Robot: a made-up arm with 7 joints.
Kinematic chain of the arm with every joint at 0, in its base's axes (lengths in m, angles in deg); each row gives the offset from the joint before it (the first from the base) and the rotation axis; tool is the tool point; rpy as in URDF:
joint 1: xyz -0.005 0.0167 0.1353 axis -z
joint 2: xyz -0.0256 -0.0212 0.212 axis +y
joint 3: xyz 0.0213 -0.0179 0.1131 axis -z
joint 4: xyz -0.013 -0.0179 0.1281 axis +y
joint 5: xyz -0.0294 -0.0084 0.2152 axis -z
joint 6: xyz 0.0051 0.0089 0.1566 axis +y
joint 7: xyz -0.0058 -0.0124 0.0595 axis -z
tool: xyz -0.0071 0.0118 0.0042 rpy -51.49 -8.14 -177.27
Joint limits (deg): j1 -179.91..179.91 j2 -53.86..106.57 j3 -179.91..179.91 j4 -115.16..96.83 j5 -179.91..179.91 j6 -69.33..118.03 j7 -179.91..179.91
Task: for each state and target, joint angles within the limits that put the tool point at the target. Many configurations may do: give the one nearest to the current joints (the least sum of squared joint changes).
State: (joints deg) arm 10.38 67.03 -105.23 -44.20 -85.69 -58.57 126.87
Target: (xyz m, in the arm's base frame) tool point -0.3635 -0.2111 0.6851
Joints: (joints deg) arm 56.29 32.23 -54.45 -78.30 -82.05 -58.15 125.60
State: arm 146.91 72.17 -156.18 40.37 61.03 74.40 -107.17
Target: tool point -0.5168 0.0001 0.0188
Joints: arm 176.83 106.57 -148.39 -11.33 69.17 96.48 -111.90
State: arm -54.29 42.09 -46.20 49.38 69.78 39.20 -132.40
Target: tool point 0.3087 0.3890 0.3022
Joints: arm -33.86 42.45 -35.52 85.40 65.00 48.46 -134.20
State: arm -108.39 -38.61 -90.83 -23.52 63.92 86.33 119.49
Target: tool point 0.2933 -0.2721 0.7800
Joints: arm -95.28 -45.01 -88.76 -38.02 64.40 106.93 119.65
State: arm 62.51 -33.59 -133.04 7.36 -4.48 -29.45 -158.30
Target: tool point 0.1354 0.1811 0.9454
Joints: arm 78.76 -6.25 -119.48 39.19 -7.99 -28.73 -158.38
